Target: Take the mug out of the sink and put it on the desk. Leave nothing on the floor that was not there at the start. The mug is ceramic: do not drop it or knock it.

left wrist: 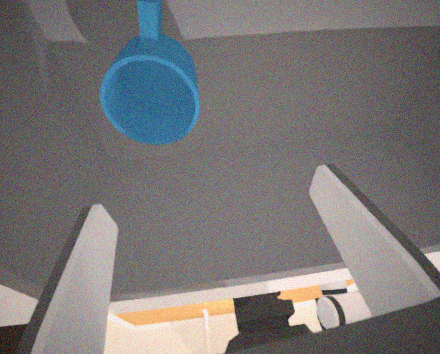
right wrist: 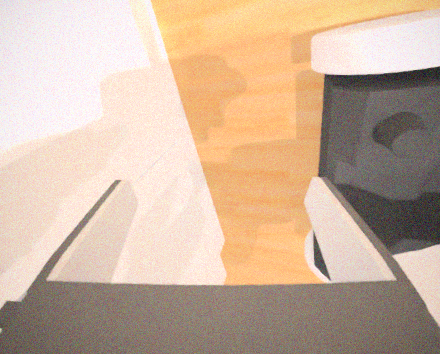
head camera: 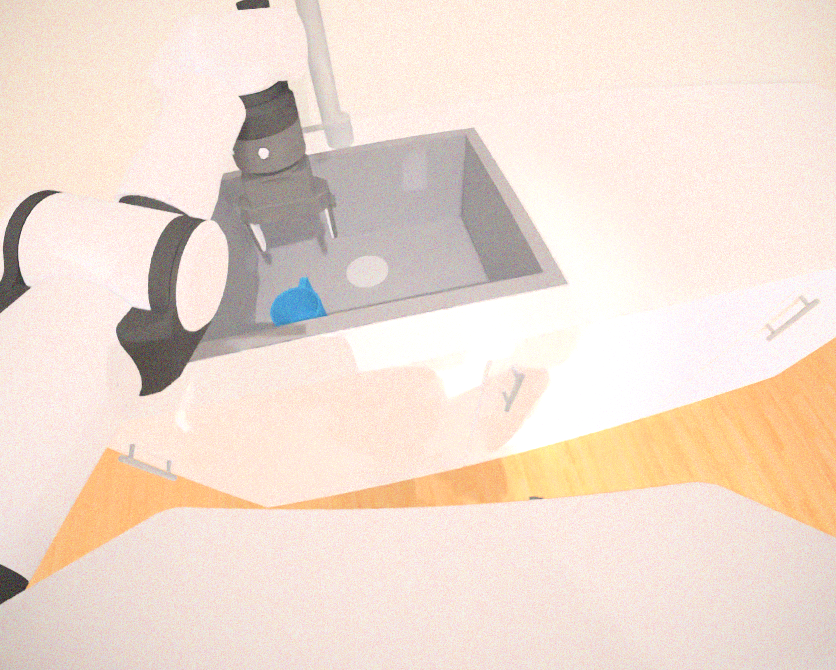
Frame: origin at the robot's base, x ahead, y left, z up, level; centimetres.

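Seen in the pictures: left gripper, fingertip midpoint: [left wrist: 214,197] [head camera: 298,240]; right gripper, fingertip midpoint: [right wrist: 220,190].
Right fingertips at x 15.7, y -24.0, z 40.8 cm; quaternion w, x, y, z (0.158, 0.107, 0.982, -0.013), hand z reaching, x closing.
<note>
A point is followed by its place in that frame.
A blue mug [head camera: 297,305] @[z 74.6, x 61.4, y 13.2 cm] [left wrist: 151,100] @[z 71.9, x 54.5, y 14.0 cm] stands in the grey sink [head camera: 432,240], near its front wall, at the lower left of the basin in the head view. Its handle points toward the back of the sink. The front rim hides part of its base in the head view. My left gripper [head camera: 298,245] @[z 92.0, x 58.8, y 7.6 cm] [left wrist: 214,197] @[z 92.0, x 58.8, y 7.6 cm] is open and empty over the left part of the sink, behind the mug and apart from it. My right gripper [right wrist: 220,190] @[z 40.8, x 15.7, y -24.0 cm] is open and empty; in its wrist view it hangs beside the counter front, above the floor.
A grey faucet [head camera: 339,129] @[z 95.1, x 83.9, y -1.9 cm] stands behind the sink. The pale countertop [head camera: 662,181] @[z 91.1, x 58.4, y -55.2 cm] extends to the right of the sink. Cabinet handles [head camera: 514,389] @[z 76.9, x 34.0, y -19.1 cm] [head camera: 792,319] @[z 74.9, x 32.8, y -79.0 cm] [head camera: 146,466] @[z 75.7, x 35.6, y 39.9 cm] stick out from the front. Wooden floor [head camera: 628,425] @[z 0.1, x 37.4, y -79.6 cm] [right wrist: 250,185] @[z 0.1, x 27.2, y 9.8 cm] lies between the cabinets and my body.
</note>
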